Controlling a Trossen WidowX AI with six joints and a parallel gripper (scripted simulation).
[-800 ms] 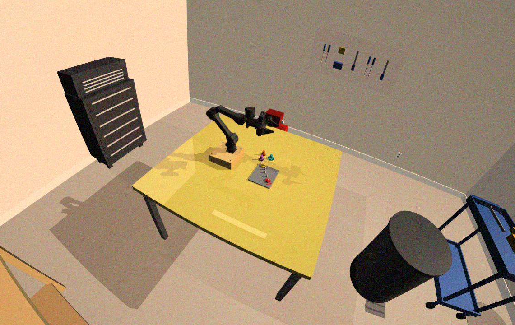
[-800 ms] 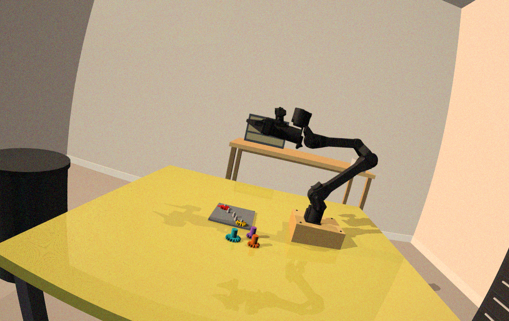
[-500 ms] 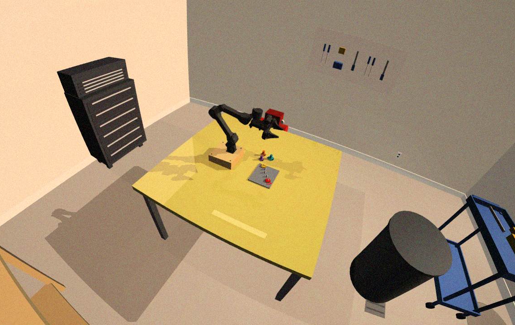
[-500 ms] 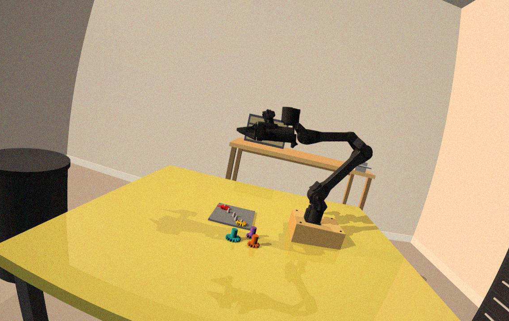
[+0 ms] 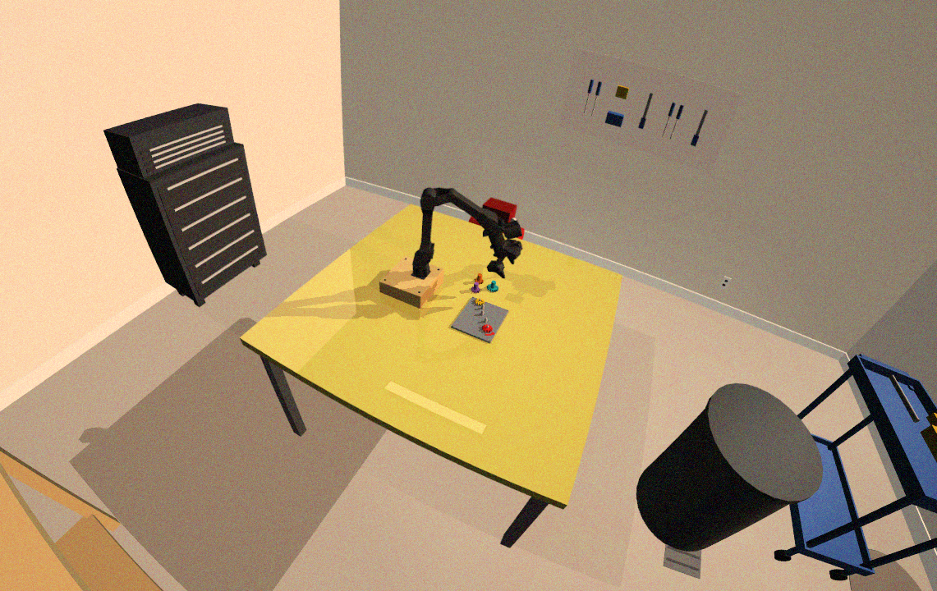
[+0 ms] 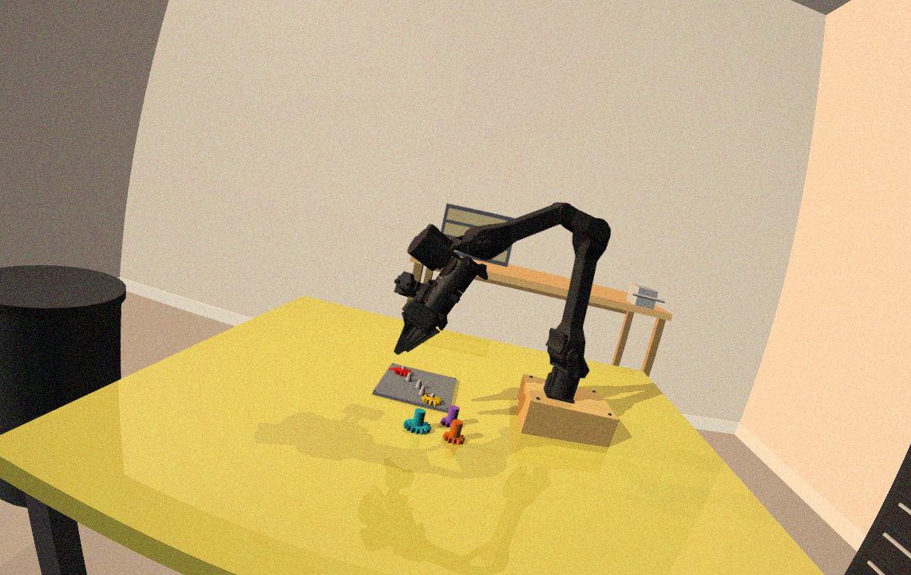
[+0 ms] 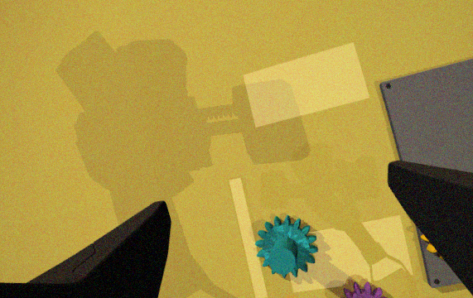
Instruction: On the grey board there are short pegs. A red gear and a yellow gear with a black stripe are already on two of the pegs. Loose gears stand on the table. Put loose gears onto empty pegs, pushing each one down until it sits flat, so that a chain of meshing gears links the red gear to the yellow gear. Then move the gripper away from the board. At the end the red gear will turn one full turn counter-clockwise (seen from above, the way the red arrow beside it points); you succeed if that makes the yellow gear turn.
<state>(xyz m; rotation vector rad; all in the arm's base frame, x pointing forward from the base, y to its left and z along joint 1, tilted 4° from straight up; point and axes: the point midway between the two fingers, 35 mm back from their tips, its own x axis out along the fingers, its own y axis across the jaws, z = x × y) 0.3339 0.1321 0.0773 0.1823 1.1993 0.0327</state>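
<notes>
The teal gear is 6 cm behind my gripper tip, 2 cm to the left of it and 12 cm below it. Round my gripper tip: purple gear 12 cm behind, 3 cm to the right, 12 cm below; orange gear 13 cm behind, 4 cm to the left, 12 cm below; yellow gear 7 cm behind, 11 cm to the right, 12 cm below.
</notes>
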